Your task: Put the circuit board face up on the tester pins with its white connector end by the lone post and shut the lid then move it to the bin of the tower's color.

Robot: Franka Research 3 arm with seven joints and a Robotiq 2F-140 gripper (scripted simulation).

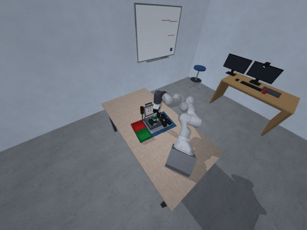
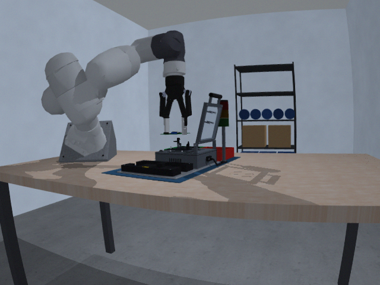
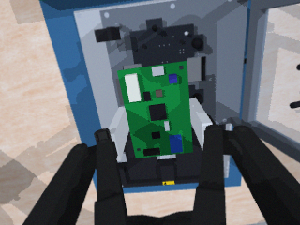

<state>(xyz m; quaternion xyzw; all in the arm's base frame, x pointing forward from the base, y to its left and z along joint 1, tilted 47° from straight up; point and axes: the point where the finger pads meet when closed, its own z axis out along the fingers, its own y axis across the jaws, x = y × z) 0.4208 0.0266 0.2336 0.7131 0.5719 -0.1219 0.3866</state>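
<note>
The tester plate lies 3 cm ahead of my hand, 3 cm to the left of it and 8 cm below it. From my hand the other things lie so: green circuit board: 2 cm below; then tester lid: 14 cm ahead, 2 cm to the right, 3 cm above; then black latch hook: 1 cm behind, 10 cm to the left, 6 cm below.
</note>
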